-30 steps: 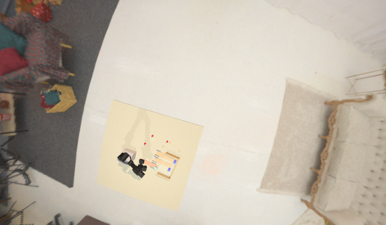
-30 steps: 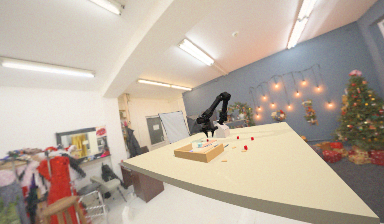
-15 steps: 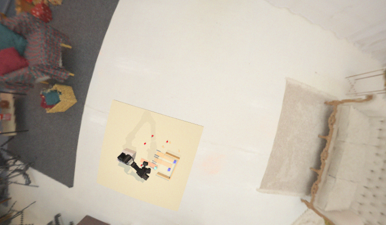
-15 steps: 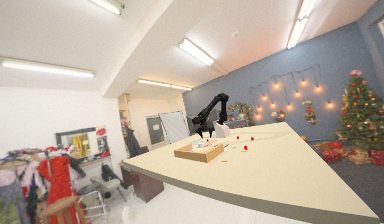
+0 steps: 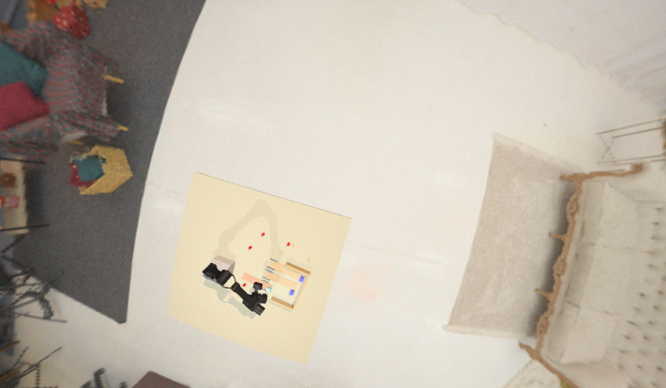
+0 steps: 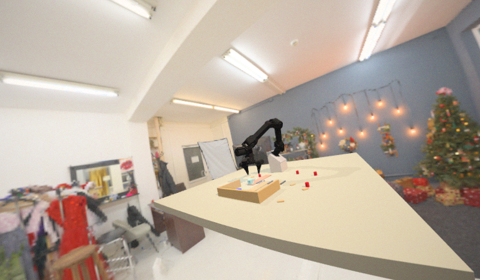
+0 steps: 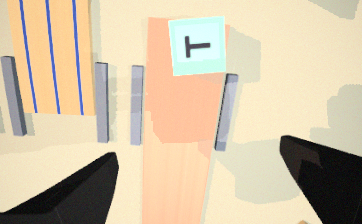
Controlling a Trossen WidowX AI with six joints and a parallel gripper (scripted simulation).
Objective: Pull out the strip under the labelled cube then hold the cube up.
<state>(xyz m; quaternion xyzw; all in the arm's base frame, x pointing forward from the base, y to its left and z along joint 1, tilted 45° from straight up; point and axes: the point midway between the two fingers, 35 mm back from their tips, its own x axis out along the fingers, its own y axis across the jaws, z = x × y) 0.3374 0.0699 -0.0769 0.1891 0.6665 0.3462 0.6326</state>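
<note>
The labelled cube is 5 cm ahead of my gripper tip and 4 cm below it. Round my gripper tip: salmon-pink strip 6 cm behind, 1 cm to the left, 6 cm below.
</note>
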